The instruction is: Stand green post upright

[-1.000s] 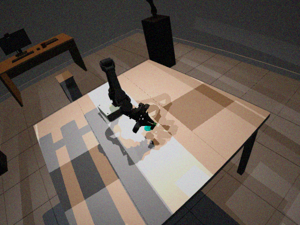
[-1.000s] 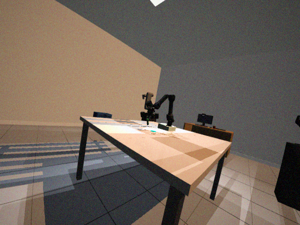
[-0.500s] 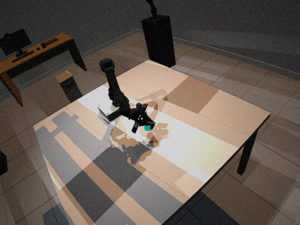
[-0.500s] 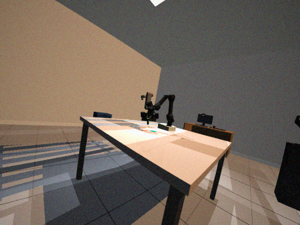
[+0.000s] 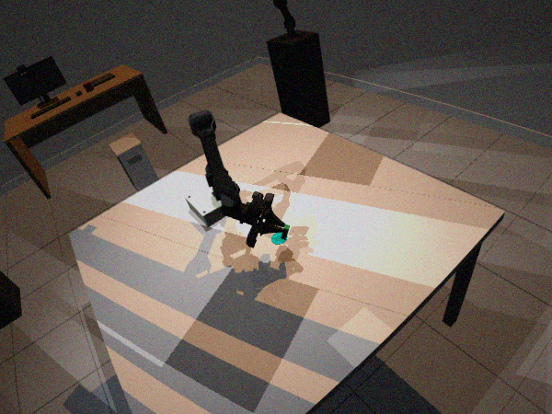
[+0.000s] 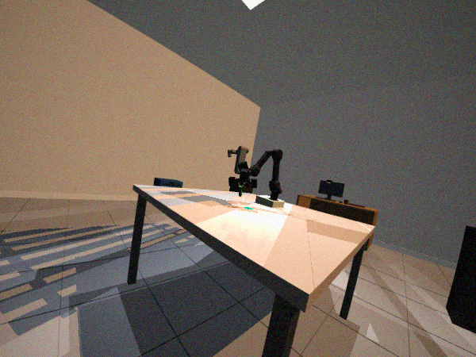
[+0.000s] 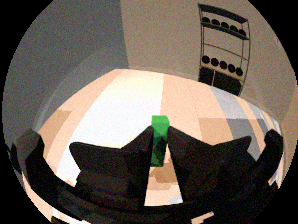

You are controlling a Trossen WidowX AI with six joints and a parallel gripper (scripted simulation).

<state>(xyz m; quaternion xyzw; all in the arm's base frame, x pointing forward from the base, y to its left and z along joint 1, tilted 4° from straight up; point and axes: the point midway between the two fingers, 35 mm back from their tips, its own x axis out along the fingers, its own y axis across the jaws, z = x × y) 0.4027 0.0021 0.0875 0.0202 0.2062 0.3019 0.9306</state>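
The cyan circle is 9 cm behind my gripper tip, 1 cm to the left of it and 12 cm below it. Also, from my gripper tip: green post 1 cm behind, 2 cm below.
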